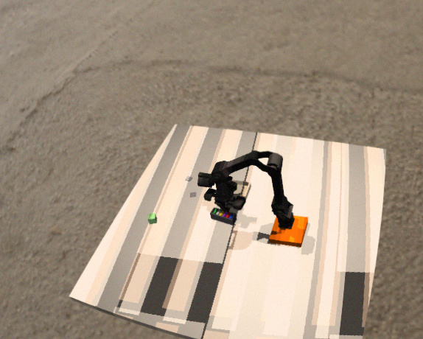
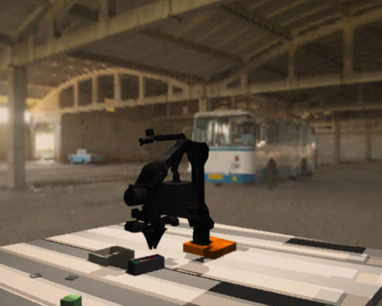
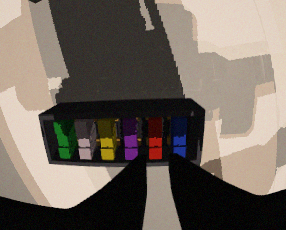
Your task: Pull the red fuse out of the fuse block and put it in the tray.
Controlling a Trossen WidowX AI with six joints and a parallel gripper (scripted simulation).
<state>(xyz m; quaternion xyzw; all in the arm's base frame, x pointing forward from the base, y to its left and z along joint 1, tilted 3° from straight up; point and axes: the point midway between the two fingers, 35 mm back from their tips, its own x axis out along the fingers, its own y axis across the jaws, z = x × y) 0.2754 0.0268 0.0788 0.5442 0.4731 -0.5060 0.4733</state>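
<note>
My gripper tip is 4 cm above the red fuse. The rest, counted from my gripper tip: green cube: 36 cm ahead, 11 cm to the left, 5 cm below; tray: 19 cm to the right, 6 cm below, 3 cm ahead.
</note>
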